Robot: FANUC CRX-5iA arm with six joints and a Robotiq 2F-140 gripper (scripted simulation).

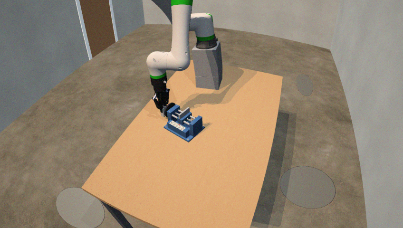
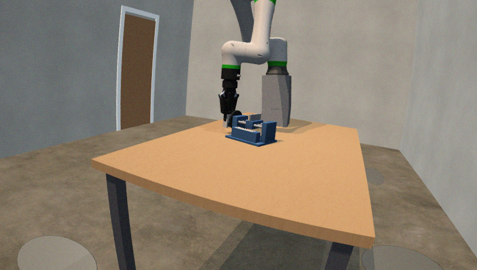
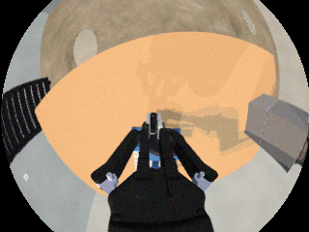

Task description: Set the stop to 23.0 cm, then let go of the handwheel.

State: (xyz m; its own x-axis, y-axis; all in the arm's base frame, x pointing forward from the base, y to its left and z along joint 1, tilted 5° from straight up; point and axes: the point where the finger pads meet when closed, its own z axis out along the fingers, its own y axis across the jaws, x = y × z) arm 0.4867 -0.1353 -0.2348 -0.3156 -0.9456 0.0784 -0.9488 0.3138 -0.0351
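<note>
Now: hand 150 mm to the right of the grey stop plate, 30 mm short of it and 20 mm below it. The rest, counted from my hand: black handwheel (20 mm to the left, 10 mm below).
</note>
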